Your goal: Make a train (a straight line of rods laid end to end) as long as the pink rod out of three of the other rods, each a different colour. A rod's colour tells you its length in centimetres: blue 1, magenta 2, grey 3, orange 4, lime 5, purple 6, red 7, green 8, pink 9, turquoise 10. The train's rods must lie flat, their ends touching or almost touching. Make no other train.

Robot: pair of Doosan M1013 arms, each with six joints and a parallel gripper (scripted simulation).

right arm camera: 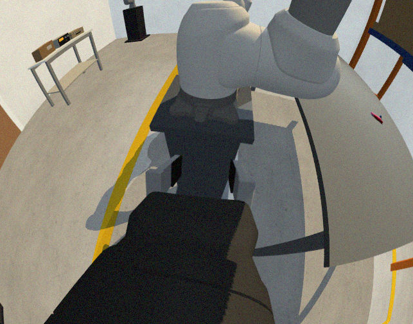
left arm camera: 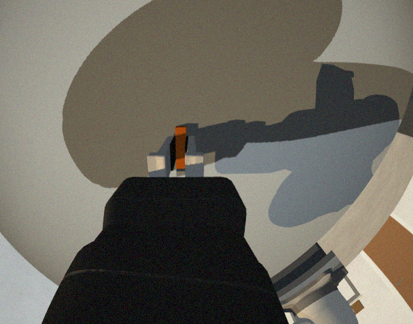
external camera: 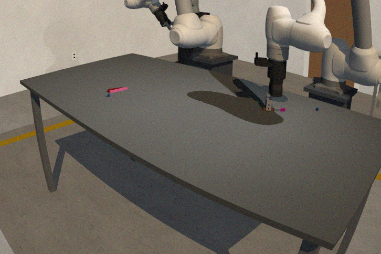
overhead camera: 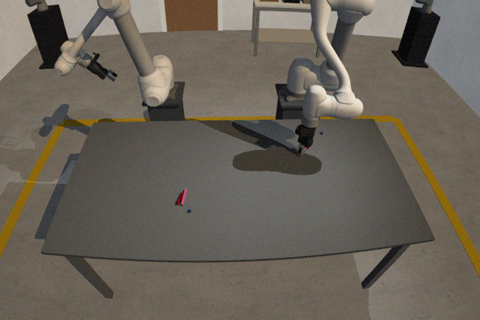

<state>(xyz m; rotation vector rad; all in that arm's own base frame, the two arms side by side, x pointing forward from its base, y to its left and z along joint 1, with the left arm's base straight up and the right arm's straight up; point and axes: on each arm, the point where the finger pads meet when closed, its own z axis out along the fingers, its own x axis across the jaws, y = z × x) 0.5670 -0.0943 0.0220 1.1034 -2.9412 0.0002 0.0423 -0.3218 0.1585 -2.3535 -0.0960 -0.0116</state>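
Note:
The orange rod lies 2 cm below my left hand. From my left hand the other things lie so: magenta rod: 4 cm behind, 5 cm to the left, 2 cm below; then pink rod: 30 cm ahead, 59 cm to the right, 2 cm below; then grey rod: 3 cm behind, 3 cm to the left, 2 cm below.

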